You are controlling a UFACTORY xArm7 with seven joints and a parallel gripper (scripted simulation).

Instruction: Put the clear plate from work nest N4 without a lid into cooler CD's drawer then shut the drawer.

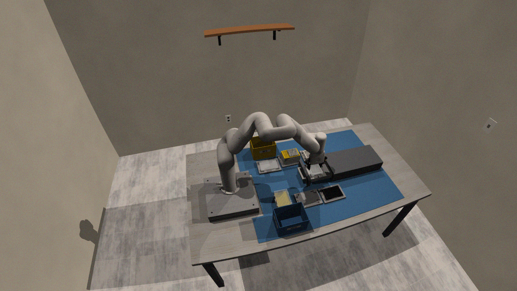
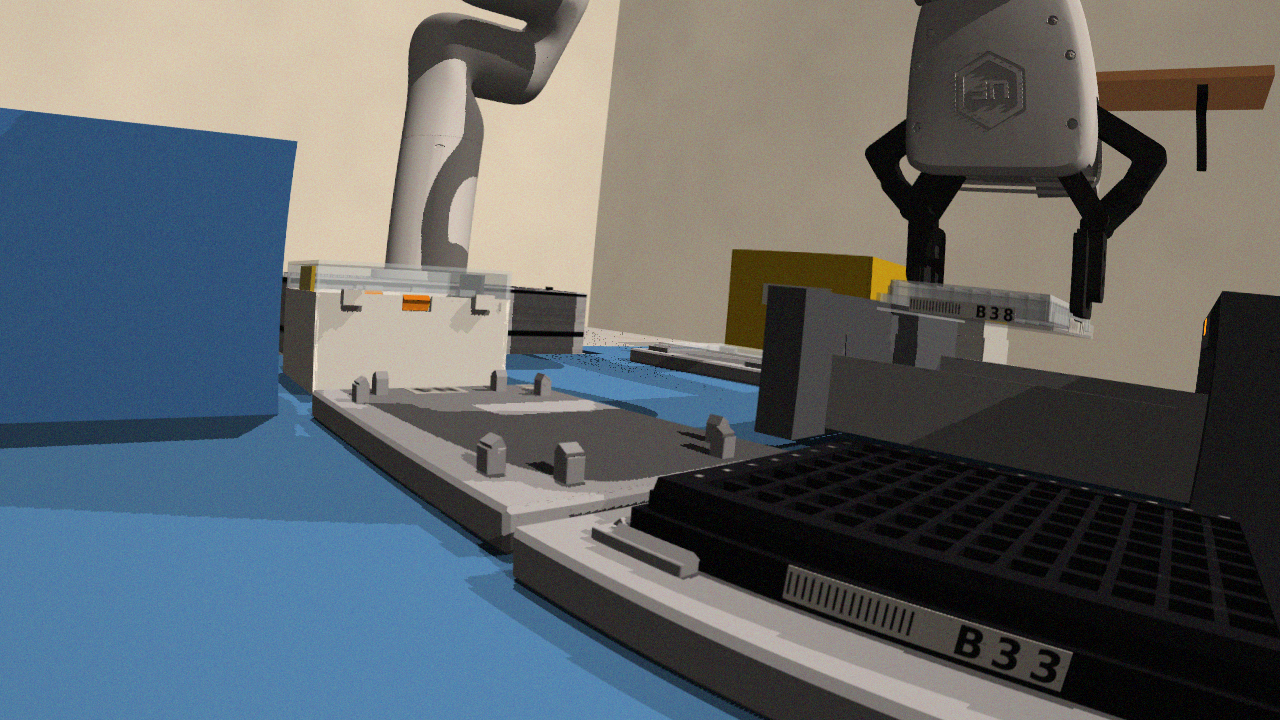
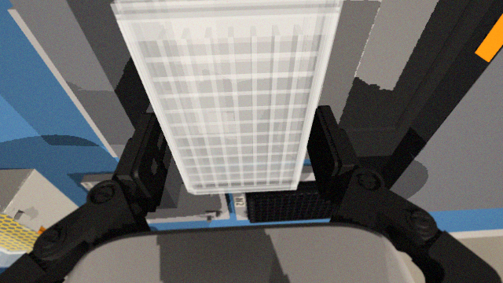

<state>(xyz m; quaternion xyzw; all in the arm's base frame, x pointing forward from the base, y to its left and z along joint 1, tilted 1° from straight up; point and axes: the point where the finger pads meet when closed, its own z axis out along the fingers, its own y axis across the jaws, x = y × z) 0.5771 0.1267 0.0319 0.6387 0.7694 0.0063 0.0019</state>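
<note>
Now: the grey drawer 30 mm ahead of my hand, 10 mm to the left of it and 60 mm below it. Round my hand: grey work nest: 70 mm behind, 210 mm to the right, 80 mm below; then black plate b33: 100 mm ahead, 180 mm to the right, 70 mm below; then clear plate: 10 mm below.
</note>
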